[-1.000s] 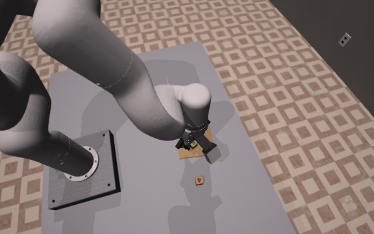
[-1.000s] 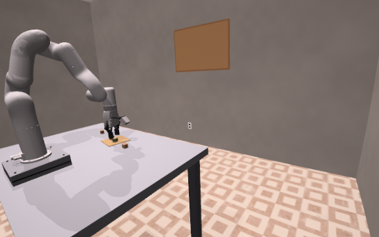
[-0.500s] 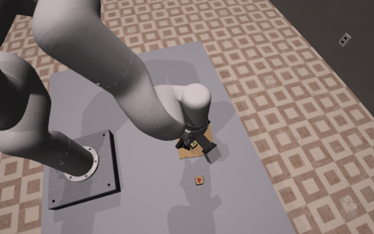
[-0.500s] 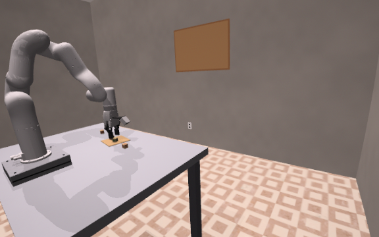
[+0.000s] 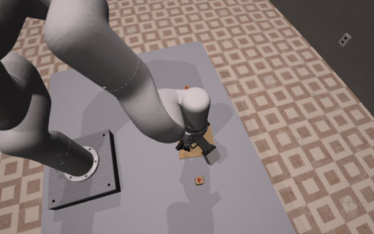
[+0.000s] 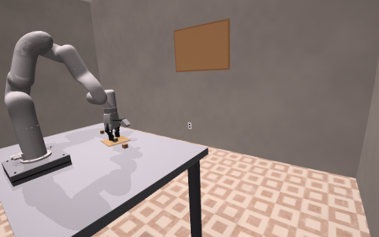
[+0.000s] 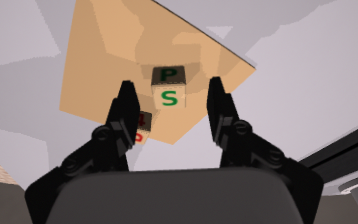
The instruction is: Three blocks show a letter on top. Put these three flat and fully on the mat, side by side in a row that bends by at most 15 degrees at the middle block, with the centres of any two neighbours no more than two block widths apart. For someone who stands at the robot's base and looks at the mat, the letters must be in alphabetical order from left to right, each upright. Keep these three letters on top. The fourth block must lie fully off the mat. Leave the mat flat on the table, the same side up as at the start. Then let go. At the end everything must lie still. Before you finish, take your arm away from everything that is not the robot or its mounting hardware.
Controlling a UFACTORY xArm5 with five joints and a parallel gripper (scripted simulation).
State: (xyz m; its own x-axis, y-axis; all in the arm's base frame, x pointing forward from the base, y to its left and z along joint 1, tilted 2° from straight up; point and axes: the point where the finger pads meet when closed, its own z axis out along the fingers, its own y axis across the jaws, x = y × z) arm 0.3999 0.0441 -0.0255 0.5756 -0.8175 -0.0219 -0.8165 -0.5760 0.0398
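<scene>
My hand is 40 mm above the tan mat, 30 mm to the right of it and 10 mm short of it. Round my hand: wooden letter block (60 mm to the left, 20 mm below).
</scene>
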